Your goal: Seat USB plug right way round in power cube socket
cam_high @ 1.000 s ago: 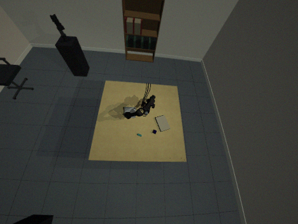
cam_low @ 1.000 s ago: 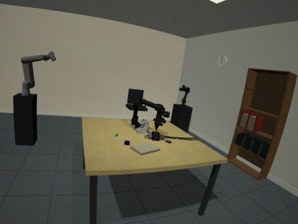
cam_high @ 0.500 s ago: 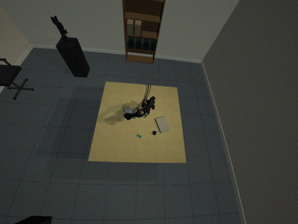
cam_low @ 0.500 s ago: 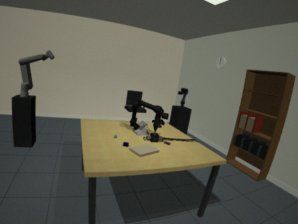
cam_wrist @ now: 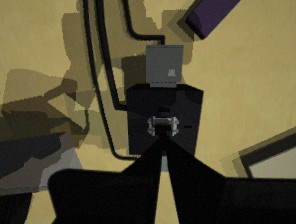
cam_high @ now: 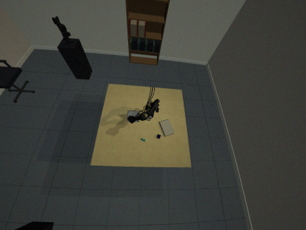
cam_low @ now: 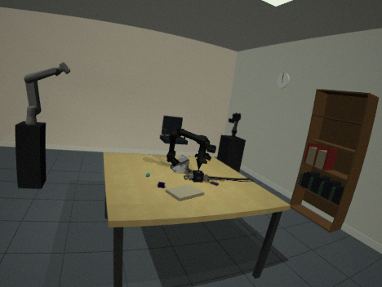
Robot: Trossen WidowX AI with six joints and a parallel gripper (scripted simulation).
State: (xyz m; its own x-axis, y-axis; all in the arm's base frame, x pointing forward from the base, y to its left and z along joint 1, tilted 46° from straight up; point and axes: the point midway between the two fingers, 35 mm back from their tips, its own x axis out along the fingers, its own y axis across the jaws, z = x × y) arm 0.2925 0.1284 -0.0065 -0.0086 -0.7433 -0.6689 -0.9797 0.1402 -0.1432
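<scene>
The USB plug is 2 cm below my gripper tip. Also, from my gripper tip: cyan piece (39 cm to the right, 10 cm below, 10 cm behind); then flat slab (24 cm ahead, 20 cm to the right, 9 cm below); then blue block (34 cm to the right, 12 cm ahead, 9 cm below).
</scene>
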